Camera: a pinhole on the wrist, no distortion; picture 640 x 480 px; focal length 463.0 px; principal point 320.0 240.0 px. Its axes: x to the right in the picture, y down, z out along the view. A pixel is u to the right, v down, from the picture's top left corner.
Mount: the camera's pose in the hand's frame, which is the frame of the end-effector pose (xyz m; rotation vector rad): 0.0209 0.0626 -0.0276 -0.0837 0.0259 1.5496
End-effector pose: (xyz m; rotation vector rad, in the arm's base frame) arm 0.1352 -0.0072 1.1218 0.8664 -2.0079 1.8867
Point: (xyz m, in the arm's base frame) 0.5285 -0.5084 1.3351
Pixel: outside the picture
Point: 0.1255 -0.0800 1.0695
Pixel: 227 332
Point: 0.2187 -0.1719 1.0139
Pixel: 243 446
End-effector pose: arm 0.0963 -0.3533 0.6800 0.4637 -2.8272 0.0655
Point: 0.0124 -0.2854 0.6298
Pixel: 433 122
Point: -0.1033 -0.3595 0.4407
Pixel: 283 76
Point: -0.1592 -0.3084 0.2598
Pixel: 347 147
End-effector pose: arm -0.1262 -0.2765 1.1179 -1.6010 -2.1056 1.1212
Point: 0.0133 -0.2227 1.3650
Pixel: behind the camera
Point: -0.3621 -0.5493 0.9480
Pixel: 130 389
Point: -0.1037 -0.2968 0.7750
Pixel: 634 172
